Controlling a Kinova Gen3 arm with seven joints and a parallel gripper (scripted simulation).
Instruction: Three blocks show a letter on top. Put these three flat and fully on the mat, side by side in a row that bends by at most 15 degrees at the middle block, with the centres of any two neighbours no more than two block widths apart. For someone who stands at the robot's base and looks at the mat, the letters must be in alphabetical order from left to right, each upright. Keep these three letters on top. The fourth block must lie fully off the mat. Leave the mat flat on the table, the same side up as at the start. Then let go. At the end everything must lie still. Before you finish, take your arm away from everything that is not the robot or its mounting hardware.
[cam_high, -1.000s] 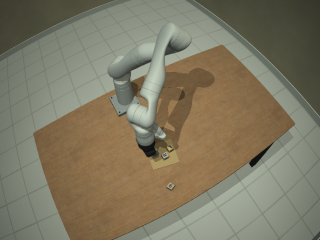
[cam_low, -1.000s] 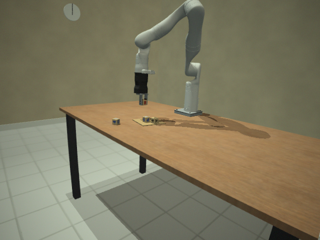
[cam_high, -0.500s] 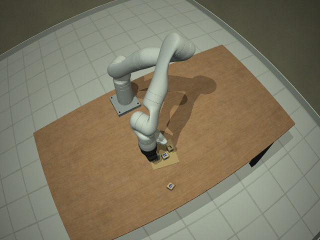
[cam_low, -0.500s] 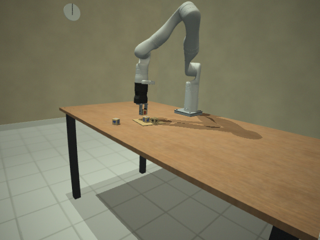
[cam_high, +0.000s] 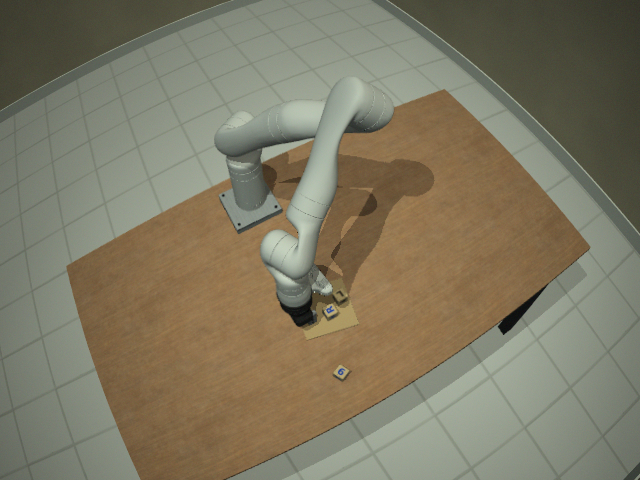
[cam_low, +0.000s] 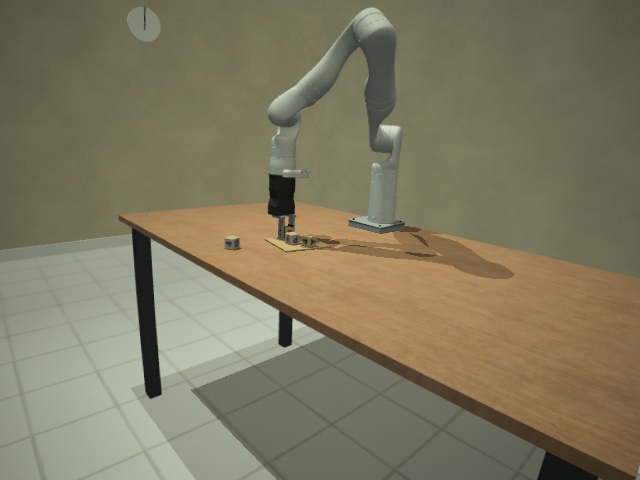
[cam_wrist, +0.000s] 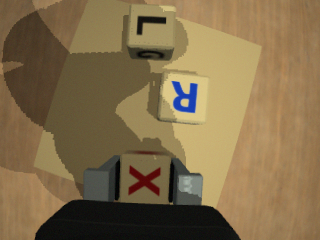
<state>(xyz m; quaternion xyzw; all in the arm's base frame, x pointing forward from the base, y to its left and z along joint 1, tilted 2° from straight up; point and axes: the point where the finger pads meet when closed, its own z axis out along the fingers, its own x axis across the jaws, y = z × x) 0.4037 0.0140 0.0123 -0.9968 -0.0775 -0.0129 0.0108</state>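
Right now the mat is 1 cm behind my hand, 5 cm to the left of it and 2 cm below it. From my hand the other things lie so: block: 18 cm ahead, 1 cm to the left, 1 cm below.
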